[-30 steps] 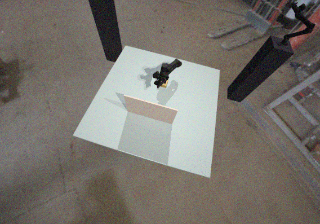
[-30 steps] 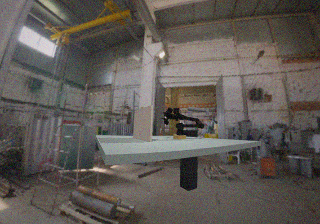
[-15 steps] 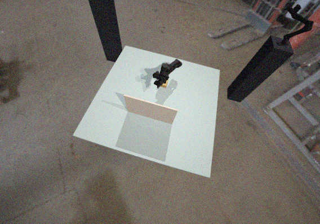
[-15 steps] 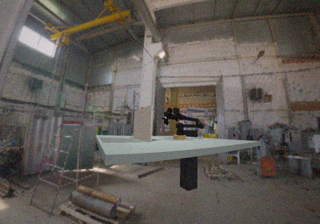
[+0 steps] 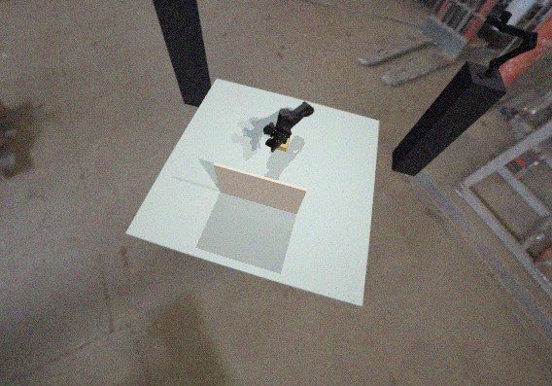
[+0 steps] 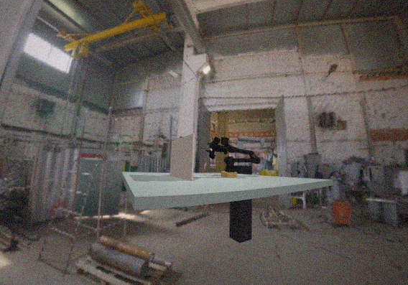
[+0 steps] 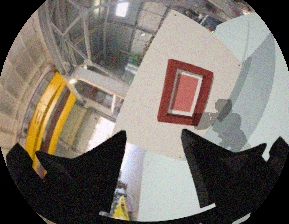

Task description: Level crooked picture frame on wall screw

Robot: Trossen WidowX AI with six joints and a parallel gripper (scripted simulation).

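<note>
Now: the picture frame 200 mm ahead of my gripper tip, 90 mm below it and 30 mm to the right of it. Round my gripper tip: wall panel 210 mm ahead, 100 mm below, 20 mm to the right.
</note>
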